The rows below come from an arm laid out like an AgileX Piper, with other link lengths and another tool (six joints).
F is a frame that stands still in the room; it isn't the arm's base.
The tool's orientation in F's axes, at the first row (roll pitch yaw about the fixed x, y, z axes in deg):
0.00 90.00 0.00
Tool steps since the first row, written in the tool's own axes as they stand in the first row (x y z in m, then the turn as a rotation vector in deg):
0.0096 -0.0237 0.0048 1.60 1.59 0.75
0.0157 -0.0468 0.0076 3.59 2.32 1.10
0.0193 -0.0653 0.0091 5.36 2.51 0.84
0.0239 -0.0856 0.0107 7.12 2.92 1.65
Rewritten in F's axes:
0.0048 -0.0237 -0.0096 0.75 1.59 -1.60
0.0076 -0.0468 -0.0157 1.10 2.32 -3.59
0.0091 -0.0653 -0.0193 0.84 2.51 -5.36
0.0107 -0.0856 -0.0239 1.65 2.92 -7.12

